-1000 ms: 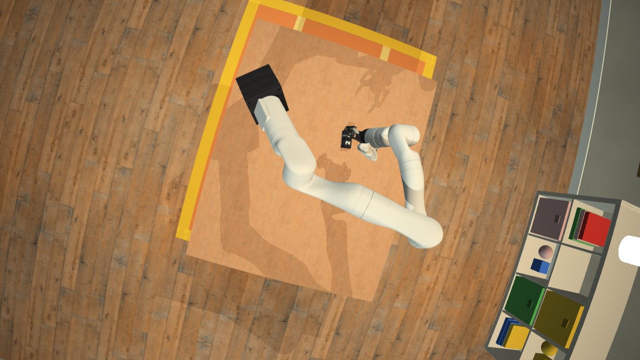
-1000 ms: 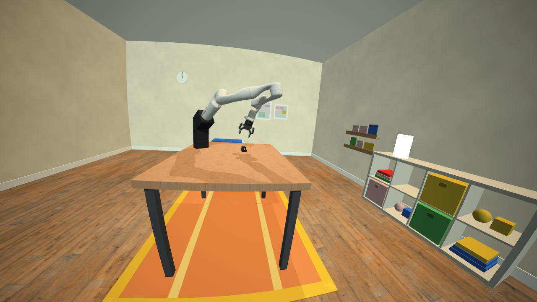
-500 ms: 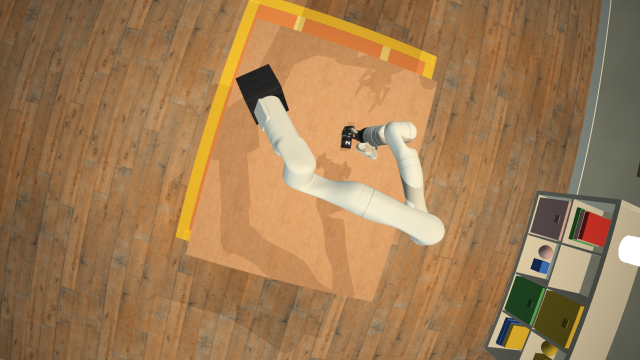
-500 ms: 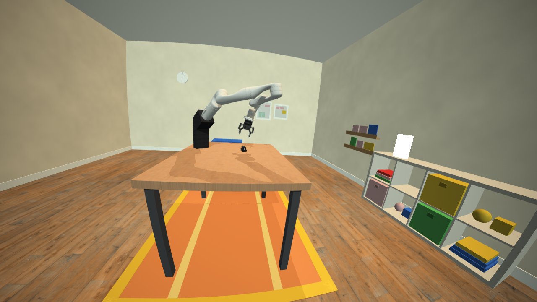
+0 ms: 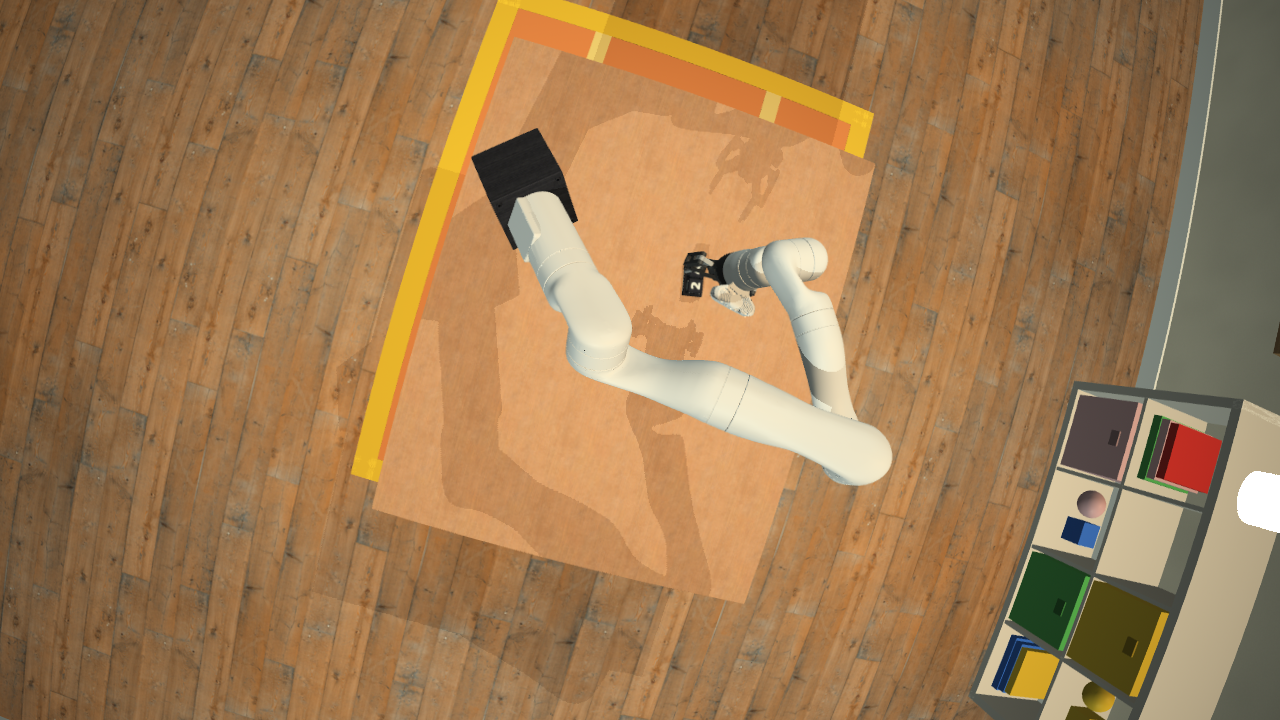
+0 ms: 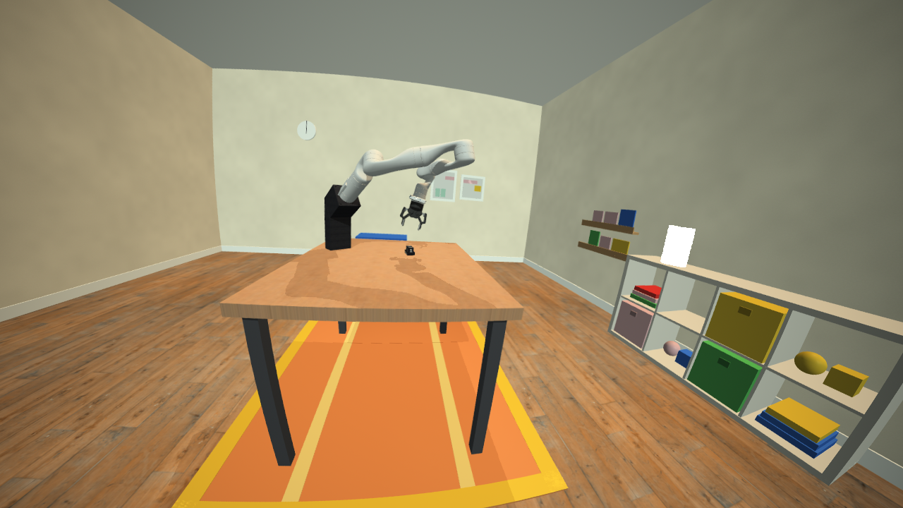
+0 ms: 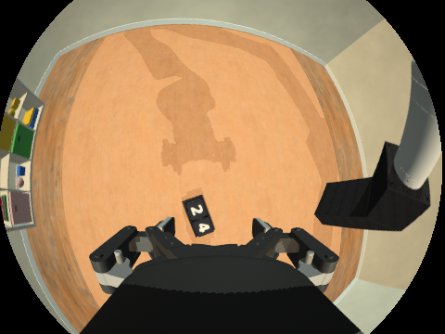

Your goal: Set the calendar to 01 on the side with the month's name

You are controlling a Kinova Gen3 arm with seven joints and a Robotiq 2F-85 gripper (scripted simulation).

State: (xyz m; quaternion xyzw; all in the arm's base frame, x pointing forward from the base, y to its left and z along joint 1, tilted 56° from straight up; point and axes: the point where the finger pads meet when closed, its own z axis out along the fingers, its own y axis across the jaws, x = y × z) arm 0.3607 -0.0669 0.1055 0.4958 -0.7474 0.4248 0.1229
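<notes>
The black digit cube lies 10 mm to the right of my hand and 130 mm below it. Also, from my hand: black calendar tray: 10 mm to the left, 150 mm below.
</notes>
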